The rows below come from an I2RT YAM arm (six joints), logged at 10 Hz.
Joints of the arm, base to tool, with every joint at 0 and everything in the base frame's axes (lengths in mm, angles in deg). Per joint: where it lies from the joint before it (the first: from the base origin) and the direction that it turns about. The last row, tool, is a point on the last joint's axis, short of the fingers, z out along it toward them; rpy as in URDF.
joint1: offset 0 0 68 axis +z
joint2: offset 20 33.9 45.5 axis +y
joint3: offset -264 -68.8 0 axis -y
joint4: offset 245 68.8 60 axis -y
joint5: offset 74 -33.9 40.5 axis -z
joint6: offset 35.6 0 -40.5 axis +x
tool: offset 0 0 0 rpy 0 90 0
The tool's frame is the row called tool.
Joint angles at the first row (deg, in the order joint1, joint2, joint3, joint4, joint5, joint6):
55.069 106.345 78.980 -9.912 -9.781 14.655
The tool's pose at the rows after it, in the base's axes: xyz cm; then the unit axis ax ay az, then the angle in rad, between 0 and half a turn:
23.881, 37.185, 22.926, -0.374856, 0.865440, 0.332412, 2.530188
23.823, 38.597, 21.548, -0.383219, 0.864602, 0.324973, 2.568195
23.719, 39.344, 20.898, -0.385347, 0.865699, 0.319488, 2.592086
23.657, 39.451, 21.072, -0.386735, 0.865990, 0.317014, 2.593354
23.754, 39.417, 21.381, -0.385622, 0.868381, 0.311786, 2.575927
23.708, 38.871, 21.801, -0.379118, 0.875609, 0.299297, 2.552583
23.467, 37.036, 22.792, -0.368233, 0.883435, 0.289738, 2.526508
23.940, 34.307, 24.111, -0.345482, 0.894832, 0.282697, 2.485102
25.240, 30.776, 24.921, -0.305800, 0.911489, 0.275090, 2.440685
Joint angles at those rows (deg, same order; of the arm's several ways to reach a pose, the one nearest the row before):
56.446 110.586 82.390 -10.742 -10.546 14.655
57.473 114.213 85.011 -11.900 -10.808 14.590
58.085 116.093 86.694 -13.102 -10.786 14.852
58.238 116.160 87.286 -13.868 -10.568 14.742
58.194 115.940 87.591 -14.043 -9.497 14.502
58.042 114.607 86.630 -14.327 -7.420 14.503
57.167 110.389 82.871 -14.371 -5.847 14.524
54.697 105.208 78.652 -14.065 -4.644 14.612
50.282 100.248 73.932 -12.906 -4.055 15.114

